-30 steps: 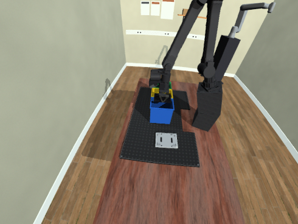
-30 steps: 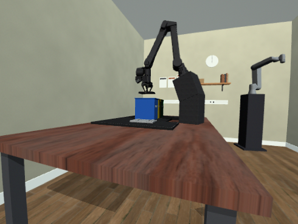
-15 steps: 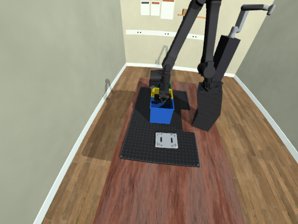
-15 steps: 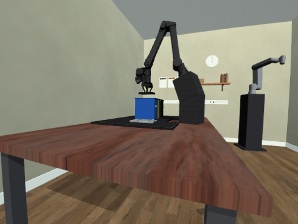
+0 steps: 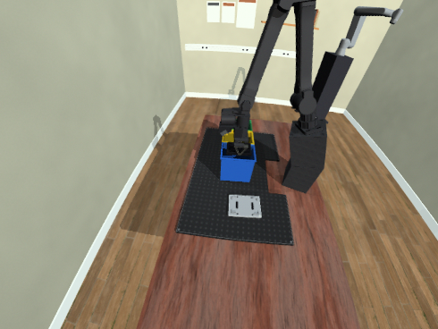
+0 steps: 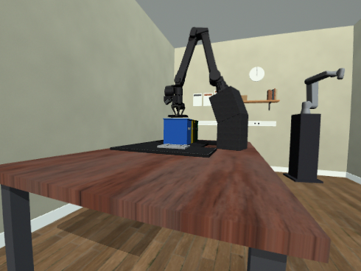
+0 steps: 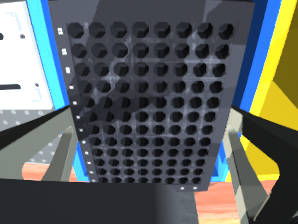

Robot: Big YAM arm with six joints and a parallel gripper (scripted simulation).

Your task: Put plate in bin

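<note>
Now: hand right at the 96-well plate. Also, from my hand: blue bin (11 cm below); then yellow bin (2 cm behind, 13 cm to the right, 11 cm below); then green bin (4 cm behind, 26 cm to the right, 11 cm below).
</note>
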